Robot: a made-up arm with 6 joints.
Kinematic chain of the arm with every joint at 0, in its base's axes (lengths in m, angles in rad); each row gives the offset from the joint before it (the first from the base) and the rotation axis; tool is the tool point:
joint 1: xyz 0 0 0.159 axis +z
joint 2: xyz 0 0.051 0 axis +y
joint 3: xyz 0 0 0.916 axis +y
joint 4: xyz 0 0 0.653 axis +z
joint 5: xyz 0 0 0 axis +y
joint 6: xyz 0 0 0.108 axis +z
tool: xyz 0 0 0
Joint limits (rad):
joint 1: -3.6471..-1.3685
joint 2: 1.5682..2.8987
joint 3: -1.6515..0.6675
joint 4: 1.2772..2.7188
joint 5: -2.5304..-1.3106
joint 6: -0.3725..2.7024
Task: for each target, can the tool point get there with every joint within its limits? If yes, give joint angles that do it. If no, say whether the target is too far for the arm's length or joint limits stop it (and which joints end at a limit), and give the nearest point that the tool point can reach.
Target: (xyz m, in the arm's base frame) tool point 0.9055 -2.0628 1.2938
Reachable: no: too far | nearest point 0.2957 -1.4012 0.6155 | short by 1.127 m
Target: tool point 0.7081 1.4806 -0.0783
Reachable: no: joint limits stop it (at a limit: joint 1, joint 2, joint 3, joint 4) | nearest point -0.6764 0.4289 -0.5044 | short by 1.790 m
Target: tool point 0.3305 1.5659 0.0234
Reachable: no: joint limits stop it (at a limit: joint 1, joint 3, joint 4) | nearest point -0.8534 0.5301 -0.1310 | short by 1.581 m
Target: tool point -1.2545 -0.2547 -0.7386
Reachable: yes | joints -2.8988 2.2589 -0.2193 1.7917 -1.5762 0.0687
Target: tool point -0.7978 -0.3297 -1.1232
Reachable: yes | joints -2.6949 2.6799 -0.3830 1.9932 -1.6337 1.8482
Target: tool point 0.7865 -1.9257 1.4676
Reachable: no: too far | nearest point 0.2823 -1.3359 0.6816 | short by 1.104 m
